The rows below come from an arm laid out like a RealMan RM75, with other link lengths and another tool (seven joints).
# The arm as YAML. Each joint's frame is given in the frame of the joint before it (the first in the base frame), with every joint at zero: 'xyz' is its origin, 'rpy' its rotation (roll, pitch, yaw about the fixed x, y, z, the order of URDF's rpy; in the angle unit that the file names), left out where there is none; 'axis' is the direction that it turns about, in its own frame. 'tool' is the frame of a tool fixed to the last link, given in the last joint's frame.
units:
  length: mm
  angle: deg
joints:
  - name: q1
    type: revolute
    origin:
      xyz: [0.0, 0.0, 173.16]
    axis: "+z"
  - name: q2
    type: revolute
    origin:
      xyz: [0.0, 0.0, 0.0]
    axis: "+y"
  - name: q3
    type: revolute
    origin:
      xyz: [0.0, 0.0, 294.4]
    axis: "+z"
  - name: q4
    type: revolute
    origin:
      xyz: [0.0, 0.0, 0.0]
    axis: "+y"
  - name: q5
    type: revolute
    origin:
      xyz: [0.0, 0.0, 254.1]
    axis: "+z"
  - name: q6
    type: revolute
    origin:
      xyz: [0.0, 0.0, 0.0]
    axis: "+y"
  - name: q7
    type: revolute
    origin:
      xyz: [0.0, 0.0, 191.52]
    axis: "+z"
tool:
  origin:
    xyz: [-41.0, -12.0, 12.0]
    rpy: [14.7, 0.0, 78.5]
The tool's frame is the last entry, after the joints.
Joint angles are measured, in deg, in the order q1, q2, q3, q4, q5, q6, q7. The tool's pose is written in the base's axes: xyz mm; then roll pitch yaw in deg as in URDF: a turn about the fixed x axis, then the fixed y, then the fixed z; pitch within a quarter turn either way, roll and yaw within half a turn. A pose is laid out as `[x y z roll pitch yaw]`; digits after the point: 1 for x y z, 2 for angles.
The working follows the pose.
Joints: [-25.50 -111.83 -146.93 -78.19 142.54 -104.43 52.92]
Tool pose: [-385.0 353.0 56.5 -145.89 22.50 -16.90]
Where each joint sits with the arm in this pose, in the base's axes (m; each line is computed from the numbers above, not from the rounded line before):
q1: 0.0000 0.0000 0.1732
q2: 0.0000 0.0000 0.1732
q3: -0.2467 0.1177 0.0637
q4: -0.2467 0.1177 0.0637
q5: -0.3018 0.2943 0.2378
q6: -0.3018 0.2943 0.2378
q7: -0.3494 0.3753 0.0710
the tool: -0.3850 0.3530 0.0565

